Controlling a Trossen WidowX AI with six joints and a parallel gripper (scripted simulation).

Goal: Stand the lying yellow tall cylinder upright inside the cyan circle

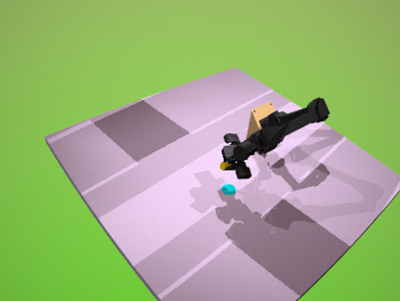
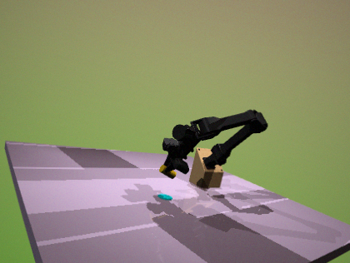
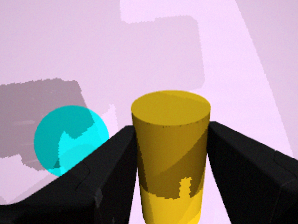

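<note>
Right now my gripper tip is 100 mm above the cyan circle and 40 mm to the right of it. From my gripper tip the other things lie so: yellow tall cylinder 20 mm behind, 10 mm below.
</note>
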